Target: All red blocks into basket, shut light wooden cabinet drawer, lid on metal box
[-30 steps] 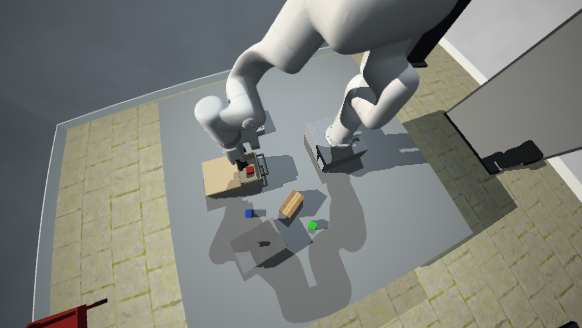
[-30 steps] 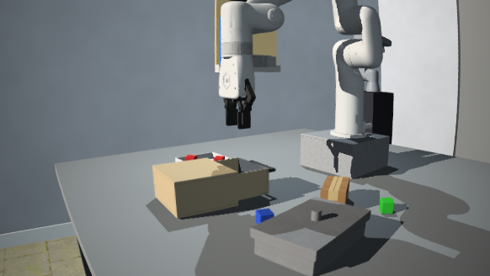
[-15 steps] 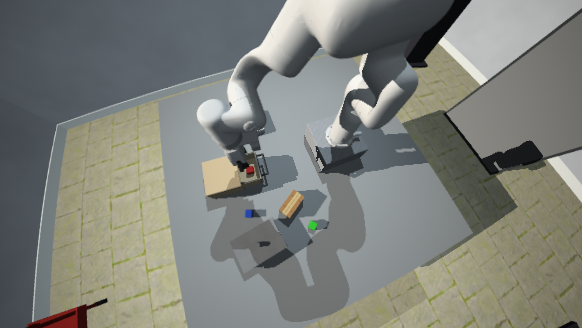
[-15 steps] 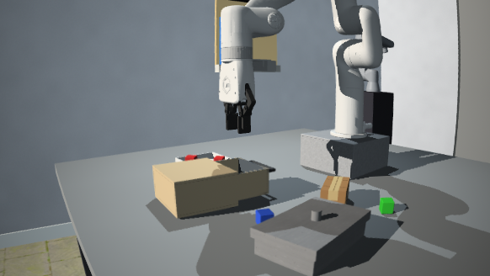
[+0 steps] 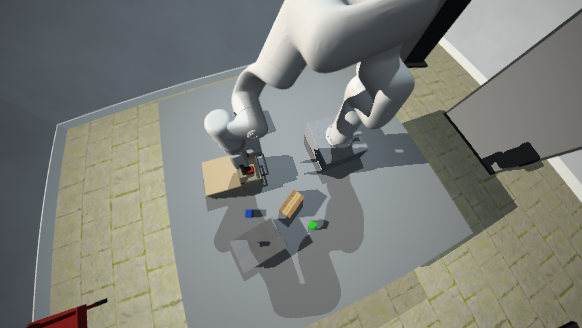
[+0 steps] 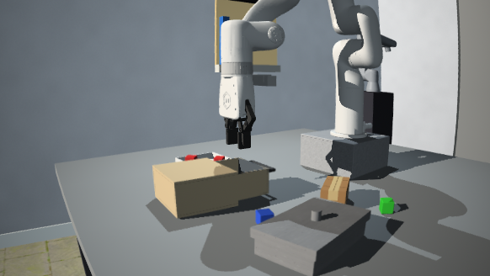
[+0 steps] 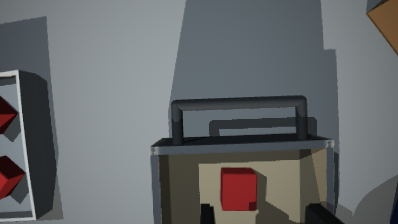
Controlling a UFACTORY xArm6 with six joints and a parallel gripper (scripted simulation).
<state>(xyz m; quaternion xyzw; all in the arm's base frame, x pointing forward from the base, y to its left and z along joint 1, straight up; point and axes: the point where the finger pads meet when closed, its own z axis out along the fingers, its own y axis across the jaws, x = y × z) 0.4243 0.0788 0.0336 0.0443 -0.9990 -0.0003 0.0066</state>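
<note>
My gripper is now 1 cm short of the drawer and 10 cm above it. Round my hand: blue block (3 cm ahead, 19 cm to the left, 13 cm below); light wooden cabinet (7 cm ahead, 1 cm to the left, 10 cm below); cardboard box (16 cm behind, 18 cm to the left, 10 cm below).
</note>
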